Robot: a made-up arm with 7 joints. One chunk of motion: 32 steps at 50 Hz.
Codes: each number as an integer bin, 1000 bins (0 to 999) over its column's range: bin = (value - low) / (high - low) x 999, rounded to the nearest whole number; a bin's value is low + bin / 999 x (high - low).
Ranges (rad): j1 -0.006..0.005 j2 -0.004..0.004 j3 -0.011..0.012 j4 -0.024..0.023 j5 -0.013..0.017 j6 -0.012..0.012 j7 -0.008..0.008
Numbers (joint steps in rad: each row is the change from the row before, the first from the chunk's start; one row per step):
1: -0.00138 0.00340 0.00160 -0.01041 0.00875 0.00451 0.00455
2: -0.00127 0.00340 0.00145 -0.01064 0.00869 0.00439 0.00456
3: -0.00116 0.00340 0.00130 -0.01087 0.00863 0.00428 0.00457
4: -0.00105 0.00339 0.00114 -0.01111 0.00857 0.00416 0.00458
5: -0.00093 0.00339 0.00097 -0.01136 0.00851 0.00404 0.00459
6: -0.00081 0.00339 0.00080 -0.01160 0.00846 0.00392 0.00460
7: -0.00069 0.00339 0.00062 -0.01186 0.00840 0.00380 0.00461
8: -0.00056 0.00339 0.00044 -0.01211 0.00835 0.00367 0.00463
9: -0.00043 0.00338 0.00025 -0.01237 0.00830 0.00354 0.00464
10: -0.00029 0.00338 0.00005 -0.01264 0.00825 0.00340 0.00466
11: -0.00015 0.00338 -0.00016 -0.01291 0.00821 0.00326 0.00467
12: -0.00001 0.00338 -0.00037 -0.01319 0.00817 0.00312 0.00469
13: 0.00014 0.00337 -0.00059 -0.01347 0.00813 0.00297 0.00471
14: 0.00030 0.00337 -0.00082 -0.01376 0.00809 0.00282 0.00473
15: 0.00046 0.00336 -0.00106 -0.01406 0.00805 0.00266 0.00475
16: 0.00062 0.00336 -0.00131 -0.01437 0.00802 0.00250 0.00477
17: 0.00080 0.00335 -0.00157 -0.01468 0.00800 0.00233 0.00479
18: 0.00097 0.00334 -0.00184 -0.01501 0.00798 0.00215 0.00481
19: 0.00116 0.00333 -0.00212 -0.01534 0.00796 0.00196 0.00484
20: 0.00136 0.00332 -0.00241 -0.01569 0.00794 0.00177 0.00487
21: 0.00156 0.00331 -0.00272 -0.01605 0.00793 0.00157 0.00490
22: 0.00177 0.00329 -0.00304 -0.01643 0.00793 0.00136 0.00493
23: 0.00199 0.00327 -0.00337 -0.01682 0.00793 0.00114 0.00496
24: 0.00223 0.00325 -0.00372 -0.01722 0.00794 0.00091 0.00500
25: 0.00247 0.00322 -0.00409 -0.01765 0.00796 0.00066 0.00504
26: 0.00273 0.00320 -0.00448 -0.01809 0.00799 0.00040 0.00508
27: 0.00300 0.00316 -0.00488 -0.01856 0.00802 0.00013 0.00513
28: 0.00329 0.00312 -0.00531 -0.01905 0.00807 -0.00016 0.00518
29: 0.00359 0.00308 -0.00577 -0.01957 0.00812 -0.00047 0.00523
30: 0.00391 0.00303 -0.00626 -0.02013 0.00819 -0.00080 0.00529
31: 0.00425 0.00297 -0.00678 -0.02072 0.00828 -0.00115 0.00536
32: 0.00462 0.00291 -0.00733 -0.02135 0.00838 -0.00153 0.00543
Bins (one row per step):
1: 420 924 547 289 724 687 784
2: 430 924 541 284 722 682 784
3: 440 924 534 279 720 678 785
4: 450 923 527 274 718 673 785
5: 460 923 520 269 716 668 786
6: 471 923 513 264 715 663 787
7: 482 923 505 258 713 658 787
8: 494 923 497 253 711 652 789
9: 506 922 489 247 709 647 789
10: 519 922 480 241 708 641 790
11: 531 922 471 236 706 635 791
12: 544 922 462 230 705 629 792
13: 558 920 452 224 704 623 794
14: 572 920 442 218 702 617 795
15: 587 919 432 211 701 610 796
16: 601 919 421 205 700 604 797
17: 618 918 410 198 699 596 799
18: 633 917 398 191 699 589 800
19: 650 915 386 184 698 581 802
20: 668 914 373 177 697 573 804
21: 687 913 360 169 697 565 805
22: 706 910 346 161 697 556 807
23: 726 908 331 153 697 547 809
24: 747 905 316 144 697 537 812
25: 769 902 300 135 698 527 814
26: 793 899 283 126 699 516 817
27: 817 894 266 116 700 505 820
28: 844 889 247 105 702 493 823
29: 871 884 227 94 703 480 826
30: 900 878 206 82 706 466 830
31: 931 870 183 70 709 452 834
32: 964 863 159 56 712 436 839

